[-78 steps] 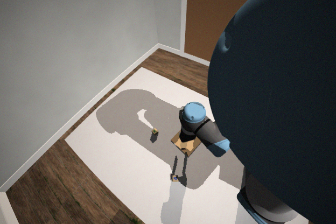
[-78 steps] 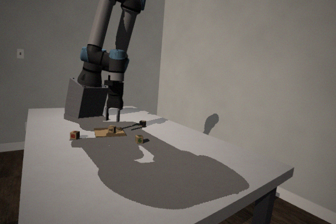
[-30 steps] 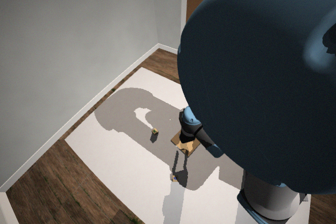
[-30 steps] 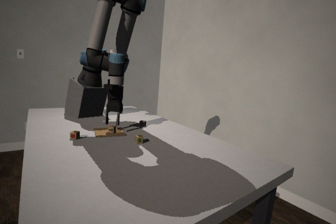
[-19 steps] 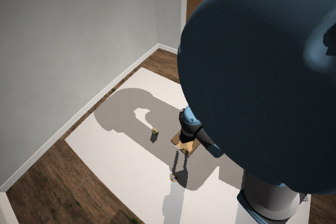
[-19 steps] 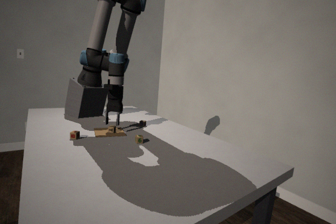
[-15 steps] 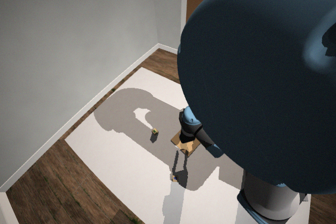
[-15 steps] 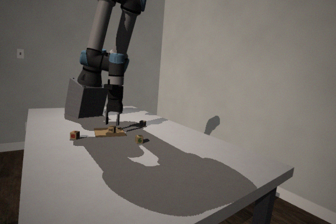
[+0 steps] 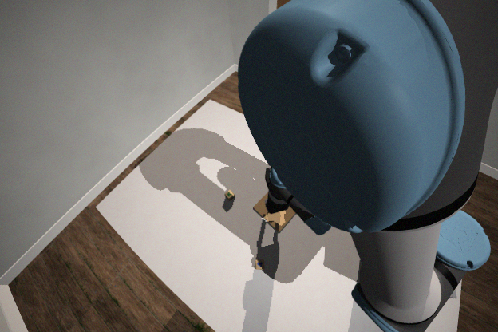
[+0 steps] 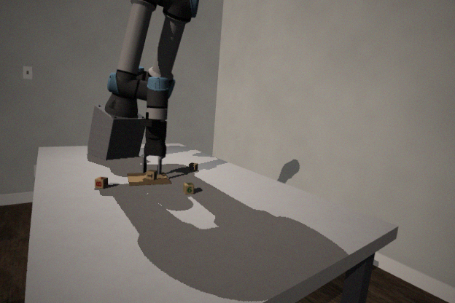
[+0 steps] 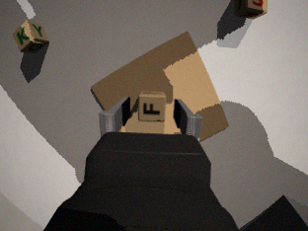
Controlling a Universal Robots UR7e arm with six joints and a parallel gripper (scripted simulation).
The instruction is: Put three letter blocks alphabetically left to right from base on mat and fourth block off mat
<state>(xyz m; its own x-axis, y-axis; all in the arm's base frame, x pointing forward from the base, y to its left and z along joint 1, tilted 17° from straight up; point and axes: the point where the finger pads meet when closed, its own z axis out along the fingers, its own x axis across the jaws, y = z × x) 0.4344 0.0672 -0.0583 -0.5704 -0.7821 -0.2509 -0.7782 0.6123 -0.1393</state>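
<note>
The tan mat is 4 cm below my hand, 1 cm to the right of it and 1 cm behind it. Also, from my hand: block 17 cm to the right, 4 cm ahead, 3 cm below.
</note>
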